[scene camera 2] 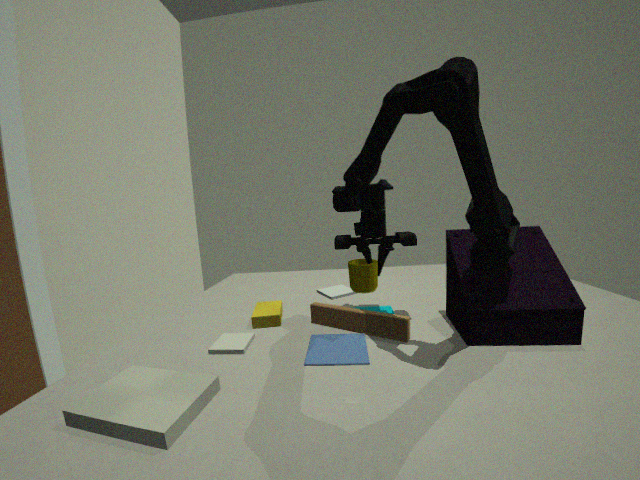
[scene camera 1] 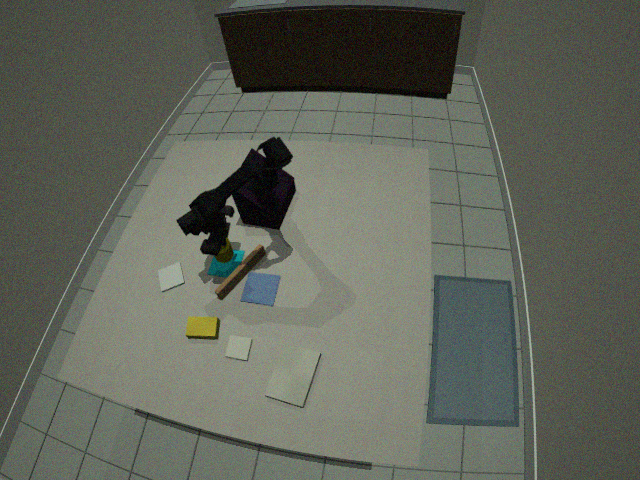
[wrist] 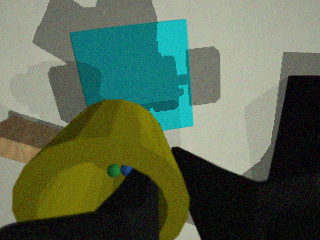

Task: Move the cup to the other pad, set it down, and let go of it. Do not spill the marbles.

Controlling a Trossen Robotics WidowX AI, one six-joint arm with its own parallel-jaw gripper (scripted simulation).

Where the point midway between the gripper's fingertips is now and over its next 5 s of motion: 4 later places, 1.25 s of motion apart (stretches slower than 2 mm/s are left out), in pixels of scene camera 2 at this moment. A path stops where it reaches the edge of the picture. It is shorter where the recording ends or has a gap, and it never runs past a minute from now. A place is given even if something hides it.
My gripper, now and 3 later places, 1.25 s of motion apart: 375, 275; 380, 283; 382, 298; 382, 279
